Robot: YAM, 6 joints.
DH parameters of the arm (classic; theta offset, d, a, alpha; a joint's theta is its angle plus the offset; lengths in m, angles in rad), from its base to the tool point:
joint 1: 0 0.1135 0.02 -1.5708
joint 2: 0 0 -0.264 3.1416
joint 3: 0.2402 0 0.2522 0
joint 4: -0.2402 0 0.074 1.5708
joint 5: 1.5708 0 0 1.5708
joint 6: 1.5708 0.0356 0 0
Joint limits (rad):
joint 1: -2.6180..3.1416
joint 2: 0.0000..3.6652
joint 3: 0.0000..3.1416
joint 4: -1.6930..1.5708
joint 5: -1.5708..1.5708
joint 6: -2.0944..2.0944
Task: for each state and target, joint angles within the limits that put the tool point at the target. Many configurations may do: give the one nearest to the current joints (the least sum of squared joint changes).
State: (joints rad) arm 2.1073 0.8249 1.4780 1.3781 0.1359 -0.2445
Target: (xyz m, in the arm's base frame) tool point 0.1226 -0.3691 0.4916
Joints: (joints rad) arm 1.8819 0.4058 1.9803 1.2974 0.1049 -0.2445
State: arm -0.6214 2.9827 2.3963 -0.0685 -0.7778 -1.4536
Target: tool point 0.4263 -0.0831 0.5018
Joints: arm -0.2593 2.0053 2.3681 -0.3012 -0.9516 -1.4536
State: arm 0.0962 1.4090 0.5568 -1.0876 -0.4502 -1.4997
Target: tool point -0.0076 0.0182 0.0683
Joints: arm 0.2416 1.6238 0.0000 -0.8891 -0.5793 -1.4997
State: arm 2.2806 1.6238 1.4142 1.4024 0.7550 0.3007
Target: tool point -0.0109 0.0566 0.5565
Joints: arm 2.2277 0.9584 1.2761 1.5708 0.8159 0.3007
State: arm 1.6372 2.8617 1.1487 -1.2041 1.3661 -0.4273
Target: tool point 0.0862 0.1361 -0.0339
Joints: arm 1.2240 2.7687 0.8489 -1.3094 1.3588 -0.4273
